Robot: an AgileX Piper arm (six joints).
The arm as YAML. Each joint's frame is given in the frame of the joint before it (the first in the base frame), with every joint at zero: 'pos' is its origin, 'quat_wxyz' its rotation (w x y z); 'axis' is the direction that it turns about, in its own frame. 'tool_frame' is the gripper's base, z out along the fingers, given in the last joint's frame.
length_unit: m
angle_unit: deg
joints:
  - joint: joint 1
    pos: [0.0, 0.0, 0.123]
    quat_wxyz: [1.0, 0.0, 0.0, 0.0]
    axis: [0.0, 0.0, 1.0]
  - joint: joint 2
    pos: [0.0, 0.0, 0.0]
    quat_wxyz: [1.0, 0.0, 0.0, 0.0]
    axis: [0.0, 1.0, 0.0]
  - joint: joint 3
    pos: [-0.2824, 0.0, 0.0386]
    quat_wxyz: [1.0, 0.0, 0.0, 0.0]
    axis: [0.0, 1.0, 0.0]
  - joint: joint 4
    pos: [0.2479, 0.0, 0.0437]
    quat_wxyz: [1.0, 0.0, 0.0, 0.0]
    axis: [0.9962, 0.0, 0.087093]
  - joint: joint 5
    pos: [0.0, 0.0, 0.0]
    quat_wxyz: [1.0, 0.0, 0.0, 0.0]
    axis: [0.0, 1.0, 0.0]
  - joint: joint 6
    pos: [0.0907, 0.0, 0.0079]
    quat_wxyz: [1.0, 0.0, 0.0, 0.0]
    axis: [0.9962, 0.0, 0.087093]
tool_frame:
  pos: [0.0, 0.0, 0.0]
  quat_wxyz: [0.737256, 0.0, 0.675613, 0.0]
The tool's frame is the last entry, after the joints.
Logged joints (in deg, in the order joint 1, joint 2, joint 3, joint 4, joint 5, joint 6), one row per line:
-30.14, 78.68, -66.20, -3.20, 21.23, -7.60
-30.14, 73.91, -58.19, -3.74, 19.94, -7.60
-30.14, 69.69, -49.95, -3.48, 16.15, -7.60
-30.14, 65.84, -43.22, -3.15, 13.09, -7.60
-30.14, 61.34, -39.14, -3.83, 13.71, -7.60
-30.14, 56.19, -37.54, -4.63, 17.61, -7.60
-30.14, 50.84, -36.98, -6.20, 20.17, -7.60
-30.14, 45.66, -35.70, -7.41, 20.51, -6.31
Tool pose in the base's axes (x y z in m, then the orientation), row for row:
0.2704, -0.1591, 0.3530, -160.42, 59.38, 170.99
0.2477, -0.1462, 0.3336, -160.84, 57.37, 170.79
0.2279, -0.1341, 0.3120, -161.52, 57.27, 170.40
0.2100, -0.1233, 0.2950, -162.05, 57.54, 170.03
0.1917, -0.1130, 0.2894, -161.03, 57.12, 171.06
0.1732, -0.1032, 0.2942, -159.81, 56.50, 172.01
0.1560, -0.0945, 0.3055, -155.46, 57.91, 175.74
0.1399, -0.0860, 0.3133, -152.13, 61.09, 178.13
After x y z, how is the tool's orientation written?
As angles about the fixed x, y, z axes (roll, pitch, yaw), in degrees.
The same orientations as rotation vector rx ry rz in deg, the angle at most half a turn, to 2 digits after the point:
21.18, 118.63, -26.00
21.02, 120.70, -25.88
21.04, 120.86, -25.39
21.14, 120.64, -25.02
20.61, 121.00, -25.55
20.25, 121.52, -26.37
18.93, 119.65, -28.61
18.93, 116.05, -29.98

